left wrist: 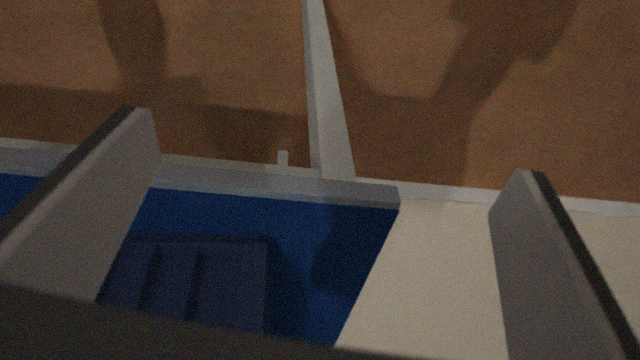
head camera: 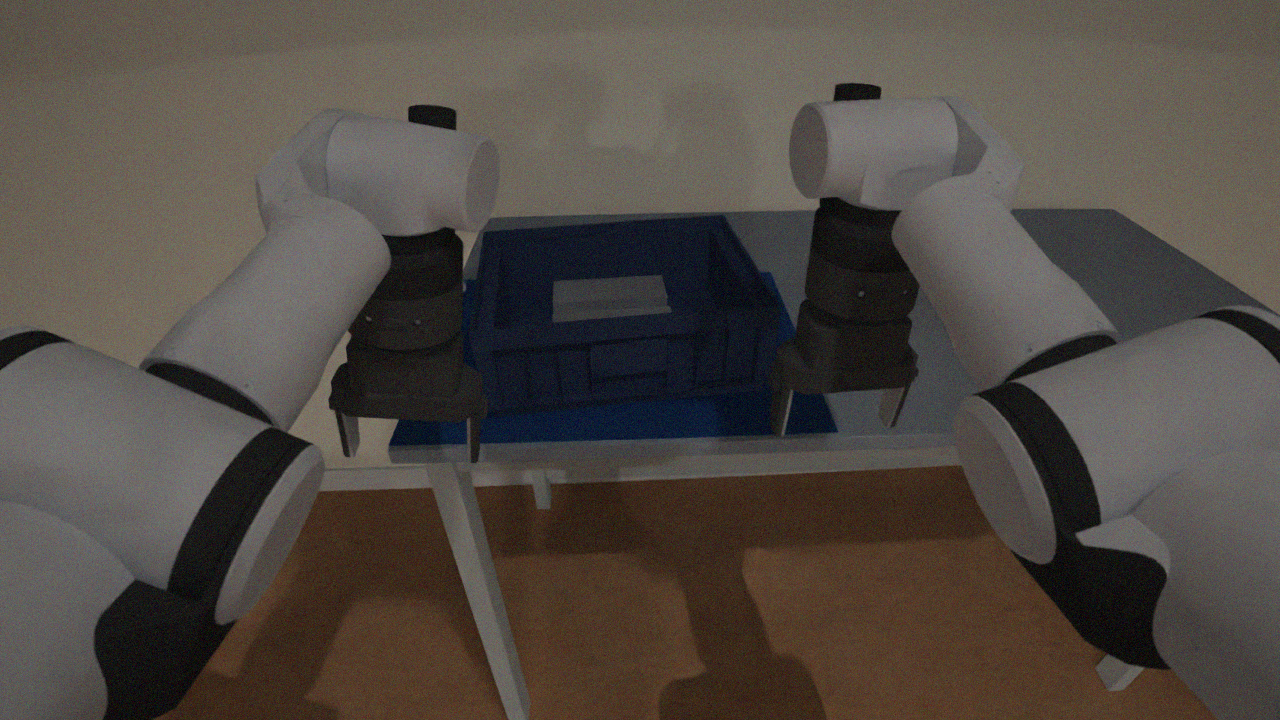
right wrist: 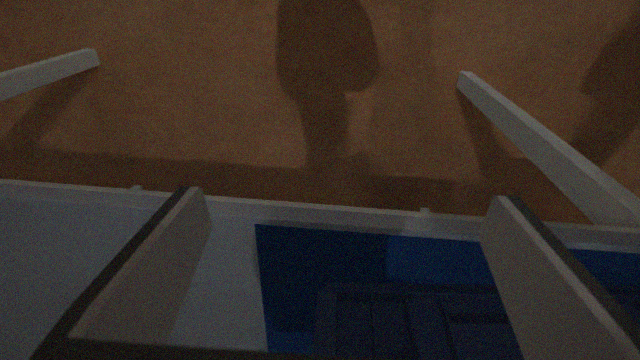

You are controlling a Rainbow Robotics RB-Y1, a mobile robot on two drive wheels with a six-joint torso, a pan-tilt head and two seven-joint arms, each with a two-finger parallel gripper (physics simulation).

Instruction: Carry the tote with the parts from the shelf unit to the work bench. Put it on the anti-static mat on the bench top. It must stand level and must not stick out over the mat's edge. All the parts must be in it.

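Note:
The dark blue tote (head camera: 554,367) (left wrist: 225,280) (right wrist: 390,320) stands on the blue mat (head camera: 626,422) (left wrist: 220,210) (right wrist: 300,260) and looks level. Mat shows in front of it and at both sides; its back edge is hidden. Light grey block-shaped parts (head camera: 608,298) lie inside the tote; the front wall hides some of the inside. My left gripper (head camera: 411,454) (left wrist: 328,162) is open and empty, in front of the tote's left front corner. My right gripper (head camera: 836,428) (right wrist: 342,211) is open and empty, in front and to the right of the tote. Neither touches the tote.
The grey bench top (head camera: 1118,259) (right wrist: 75,260) extends to the right of the mat. Its front edge (left wrist: 280,185) runs close beneath the grippers. A bench leg (head camera: 478,582) (left wrist: 330,100) slants down at the left. Brown floor (head camera: 626,537) lies in front, with a pale wall behind.

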